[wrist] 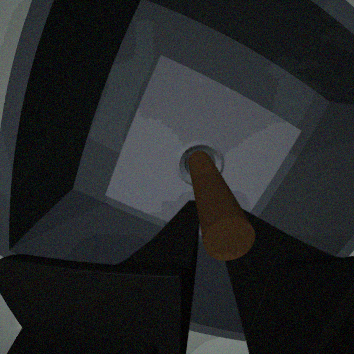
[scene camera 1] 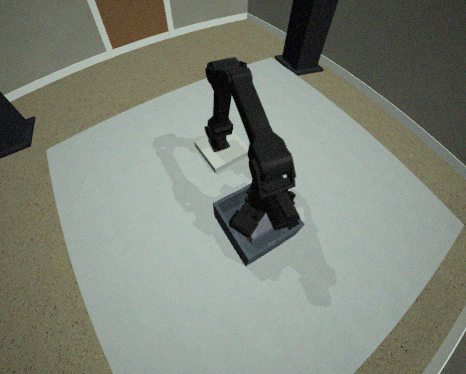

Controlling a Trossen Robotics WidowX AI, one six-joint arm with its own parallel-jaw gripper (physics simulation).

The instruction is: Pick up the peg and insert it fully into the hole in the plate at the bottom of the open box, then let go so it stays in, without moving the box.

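Seen in the pictures: gripper, fingertip midpoint: (wrist: pixel 206 209) (scene camera 1: pixel 254 213); arm's base, origin of the base link: (scene camera 1: pixel 219 143).
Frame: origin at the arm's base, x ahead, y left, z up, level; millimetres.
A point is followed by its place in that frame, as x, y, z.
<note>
The brown round peg (wrist: pixel 216 200) {345, -10, 91} stands between the fingers of my gripper (scene camera 1: pixel 264 226) (wrist: pixel 206 209) {327, -22, 61}, which is shut on it inside the box. In the wrist view the peg's far end overlaps the middle and right of the round hole (wrist: pixel 184 167) {330, -8, 29}, with a dark crescent of the hole showing on its left. Whether the end is above the hole or just inside it, I cannot tell. The pale plate (wrist: pixel 155 120) {344, 20, 29} lies at the bottom of the open blue-grey box (scene camera 1: pixel 274 246) {431, -3, 19} (wrist: pixel 310 165) {377, -95, 1}. The peg is hidden behind the gripper in the scene view.
The box walls rise around the gripper on all sides. The arm's base stands on a white slab (scene camera 1: pixel 220 162) {83, -28, -1} behind the box, on the large pale floor mat (scene camera 1: pixel 165 280) {390, -332, -29}. Dark posts (scene camera 1: pixel 307 37) (scene camera 1: pixel 12 127) stand beyond the mat's edges.
</note>
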